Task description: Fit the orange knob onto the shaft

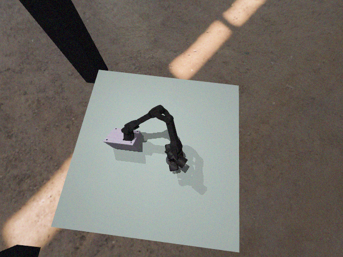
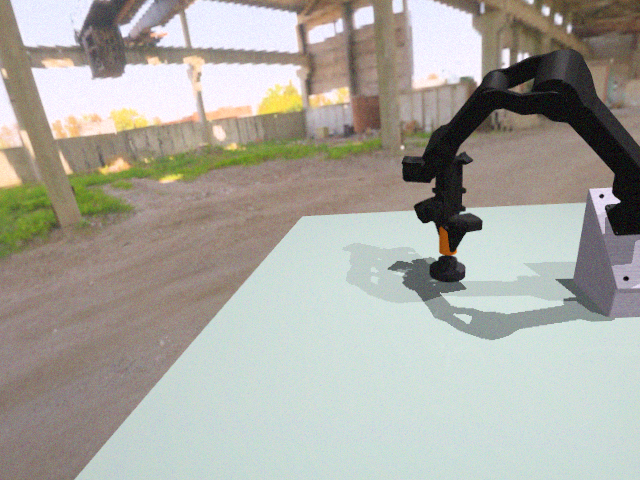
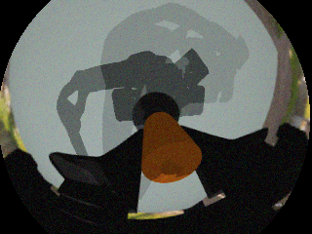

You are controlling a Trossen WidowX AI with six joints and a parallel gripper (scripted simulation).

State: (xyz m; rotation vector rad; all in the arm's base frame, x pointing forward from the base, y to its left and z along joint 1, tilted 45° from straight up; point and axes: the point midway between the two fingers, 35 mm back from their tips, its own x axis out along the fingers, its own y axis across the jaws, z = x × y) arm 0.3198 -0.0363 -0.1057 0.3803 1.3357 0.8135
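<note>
Now: gripper tip 20 mm below the orange knob. Also, from my gripper tip: dark round pedestal (40 mm below).
</note>
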